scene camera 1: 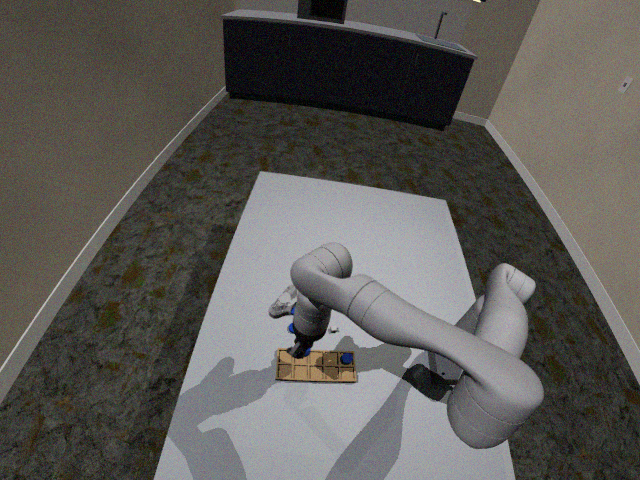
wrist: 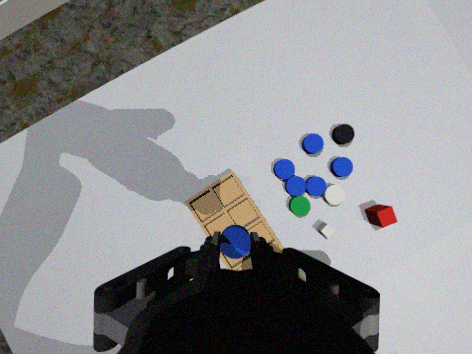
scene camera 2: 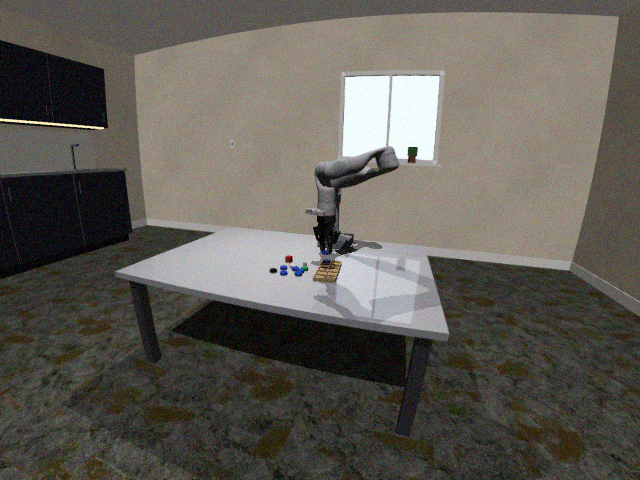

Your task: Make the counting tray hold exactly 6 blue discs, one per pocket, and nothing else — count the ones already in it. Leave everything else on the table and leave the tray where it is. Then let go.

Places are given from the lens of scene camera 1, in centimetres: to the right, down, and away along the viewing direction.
wooden counting tray [scene camera 1: 326, 366]: 2, 35, 80
